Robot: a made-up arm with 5 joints.
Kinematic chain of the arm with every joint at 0, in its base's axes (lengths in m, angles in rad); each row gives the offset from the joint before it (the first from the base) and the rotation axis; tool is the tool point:
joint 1: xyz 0 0 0.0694 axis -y
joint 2: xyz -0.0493 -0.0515 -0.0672 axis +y
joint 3: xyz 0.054 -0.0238 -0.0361 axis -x
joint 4: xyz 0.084 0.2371 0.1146 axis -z
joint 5: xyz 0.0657 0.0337 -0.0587 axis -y
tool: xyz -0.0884 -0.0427 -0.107
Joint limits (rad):
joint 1: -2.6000..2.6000
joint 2: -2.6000..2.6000
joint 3: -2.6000..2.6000
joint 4: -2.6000..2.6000
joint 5: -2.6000..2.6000
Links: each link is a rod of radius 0.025 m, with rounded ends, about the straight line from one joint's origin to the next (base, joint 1, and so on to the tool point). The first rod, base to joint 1, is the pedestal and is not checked.
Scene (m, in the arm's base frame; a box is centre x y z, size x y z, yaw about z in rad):
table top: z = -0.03
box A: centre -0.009 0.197 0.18 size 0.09 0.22 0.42 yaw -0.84
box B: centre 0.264 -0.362 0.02 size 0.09 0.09 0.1 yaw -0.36
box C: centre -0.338 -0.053 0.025 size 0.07 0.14 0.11 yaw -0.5
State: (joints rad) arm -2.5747 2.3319 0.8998 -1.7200 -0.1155
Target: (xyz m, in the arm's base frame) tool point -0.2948 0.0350 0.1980
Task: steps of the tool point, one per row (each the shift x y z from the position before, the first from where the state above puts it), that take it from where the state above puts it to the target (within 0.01 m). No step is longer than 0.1 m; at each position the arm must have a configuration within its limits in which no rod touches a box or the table.
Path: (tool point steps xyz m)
1: -0.0245 -0.0251 0.0666
2: -0.0464 -0.0273 0.0596
3: -0.0656 -0.0288 0.0445
4: -0.0791 -0.0301 0.0225
5: -0.0843 -0.0306 -0.0038
6: -0.0778 0.0386 -0.0296
7: -0.0692 0.0438 -0.0391
8: -0.0545 0.0484 -0.0476
9: -0.0163 0.0057 -0.0258
10: -0.0126 0.0045 -0.0268
11: -0.0090 0.0043 -0.0273
12: -0.0054 0.0049 -0.0272
13: -0.0019 0.0064 -0.0270

